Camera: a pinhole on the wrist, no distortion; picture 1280 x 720 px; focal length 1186.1 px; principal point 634.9 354.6 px. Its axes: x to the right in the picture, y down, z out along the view. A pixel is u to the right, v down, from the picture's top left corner.
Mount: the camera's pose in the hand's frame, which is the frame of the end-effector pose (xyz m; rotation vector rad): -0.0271 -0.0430 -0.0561 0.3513 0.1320 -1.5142
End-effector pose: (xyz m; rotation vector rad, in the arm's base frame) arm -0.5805 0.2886 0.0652 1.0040 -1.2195 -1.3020
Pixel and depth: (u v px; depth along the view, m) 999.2 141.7 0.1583
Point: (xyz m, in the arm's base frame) -0.6651 0.3616 -0.0672
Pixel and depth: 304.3 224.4 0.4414
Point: -0.9580 0.4699 0.0447
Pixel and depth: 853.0 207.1 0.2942
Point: -0.7923 0.3988 -0.0990
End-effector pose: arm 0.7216 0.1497 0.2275 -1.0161 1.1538 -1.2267
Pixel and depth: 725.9 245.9 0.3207
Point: 0.9292 0.2240 0.4351
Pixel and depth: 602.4 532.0 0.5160
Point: 1.1332 0.1386 0.4809
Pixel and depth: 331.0 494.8 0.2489
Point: 0.9126 0.1727 0.3188
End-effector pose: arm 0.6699 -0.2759 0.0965 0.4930 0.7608 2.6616
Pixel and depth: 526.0 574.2 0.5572
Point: 0.9113 0.0752 0.4039
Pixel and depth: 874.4 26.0 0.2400
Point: 0.8727 -0.1282 0.0934
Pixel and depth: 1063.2 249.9 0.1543
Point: 0.7806 -0.1523 0.0596
